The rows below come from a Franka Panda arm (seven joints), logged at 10 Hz.
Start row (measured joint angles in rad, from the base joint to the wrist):
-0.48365, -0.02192, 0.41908, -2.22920, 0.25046, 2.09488, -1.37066
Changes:
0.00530, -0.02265, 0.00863, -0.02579, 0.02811, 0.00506, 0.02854
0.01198, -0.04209, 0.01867, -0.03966, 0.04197, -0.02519, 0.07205
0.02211, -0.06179, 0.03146, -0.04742, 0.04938, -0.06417, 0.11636
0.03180, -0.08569, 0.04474, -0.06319, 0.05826, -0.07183, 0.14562
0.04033, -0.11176, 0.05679, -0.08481, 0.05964, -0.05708, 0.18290
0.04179, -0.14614, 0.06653, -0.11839, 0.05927, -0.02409, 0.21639
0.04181, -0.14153, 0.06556, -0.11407, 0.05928, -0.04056, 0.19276
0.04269, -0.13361, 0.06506, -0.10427, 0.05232, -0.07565, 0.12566
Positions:
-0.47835, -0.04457, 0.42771, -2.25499, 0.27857, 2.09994, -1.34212
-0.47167, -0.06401, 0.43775, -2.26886, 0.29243, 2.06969, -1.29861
-0.46154, -0.08371, 0.45054, -2.27662, 0.29984, 2.03071, -1.25430
-0.45185, -0.10761, 0.46382, -2.29239, 0.30872, 2.02305, -1.22504
-0.44332, -0.13368, 0.47587, -2.31401, 0.31010, 2.03780, -1.18776
-0.44186, -0.16806, 0.48561, -2.34759, 0.30973, 2.07079, -1.15427
-0.44184, -0.16345, 0.48464, -2.34327, 0.30974, 2.05432, -1.17790
-0.44096, -0.15553, 0.48414, -2.33347, 0.30278, 2.01923, -1.24500

